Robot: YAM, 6 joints.
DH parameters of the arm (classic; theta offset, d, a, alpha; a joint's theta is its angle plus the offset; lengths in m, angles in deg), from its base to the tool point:
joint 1: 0 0.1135 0.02 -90
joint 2: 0 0 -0.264 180
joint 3: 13.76 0 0.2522 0
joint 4: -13.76 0 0.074 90
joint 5: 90 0 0 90
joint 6: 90 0.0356 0 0
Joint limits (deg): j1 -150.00..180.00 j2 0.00..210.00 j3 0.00..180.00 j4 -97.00..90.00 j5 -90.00..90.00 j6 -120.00..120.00
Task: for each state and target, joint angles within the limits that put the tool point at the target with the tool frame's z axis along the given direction. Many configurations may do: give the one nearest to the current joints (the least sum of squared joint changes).
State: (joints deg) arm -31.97 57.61 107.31 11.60 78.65 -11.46
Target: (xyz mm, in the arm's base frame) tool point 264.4 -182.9 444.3 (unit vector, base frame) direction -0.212 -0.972 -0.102
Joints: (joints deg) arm -28.60 87.20 95.84 -28.71 72.71 -11.46
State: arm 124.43 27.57 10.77 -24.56 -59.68 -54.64
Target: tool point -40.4 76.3 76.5 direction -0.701 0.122 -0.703
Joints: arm 102.12 43.14 0.11 -26.21 -41.27 -54.64
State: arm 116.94 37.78 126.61 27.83 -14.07 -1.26
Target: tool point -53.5 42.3 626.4 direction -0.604 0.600 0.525
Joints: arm 146.80 57.39 110.78 -21.20 9.86 -1.26
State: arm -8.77 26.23 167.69 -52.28 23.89 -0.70
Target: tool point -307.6 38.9 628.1 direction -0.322 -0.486 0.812
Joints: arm -10.75 60.64 179.93 -13.76 32.53 -0.70
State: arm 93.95 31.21 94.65 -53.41 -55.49 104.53
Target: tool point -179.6 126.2 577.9 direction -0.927 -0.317 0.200
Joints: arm 136.84 74.59 104.21 -6.09 -59.93 104.53
